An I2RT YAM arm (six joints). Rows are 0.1 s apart.
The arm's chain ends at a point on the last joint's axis. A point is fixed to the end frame.
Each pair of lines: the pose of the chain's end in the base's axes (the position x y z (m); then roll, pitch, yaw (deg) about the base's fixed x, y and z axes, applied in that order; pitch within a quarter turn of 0, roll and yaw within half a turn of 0), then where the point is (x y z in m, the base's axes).
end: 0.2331 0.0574 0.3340 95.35 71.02 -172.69
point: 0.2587 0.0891 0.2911
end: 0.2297 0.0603 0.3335 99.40 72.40 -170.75
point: 0.2575 0.0904 0.2907
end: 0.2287 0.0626 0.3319 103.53 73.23 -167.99
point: 0.2579 0.0913 0.2891
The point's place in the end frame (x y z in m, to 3 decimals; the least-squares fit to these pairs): 0.031 -0.039 0.032
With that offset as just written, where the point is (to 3 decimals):
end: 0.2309 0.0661 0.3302 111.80 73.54 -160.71
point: 0.261 0.093 0.287
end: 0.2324 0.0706 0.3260 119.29 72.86 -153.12
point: 0.263 0.096 0.282
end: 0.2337 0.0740 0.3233 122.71 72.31 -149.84
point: 0.264 0.098 0.279
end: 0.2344 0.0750 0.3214 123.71 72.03 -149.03
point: 0.265 0.099 0.276
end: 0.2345 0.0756 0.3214 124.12 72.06 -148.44
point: 0.265 0.100 0.276
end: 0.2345 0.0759 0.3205 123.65 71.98 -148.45
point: 0.264 0.100 0.275
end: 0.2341 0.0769 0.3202 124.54 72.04 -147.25
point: 0.264 0.101 0.275
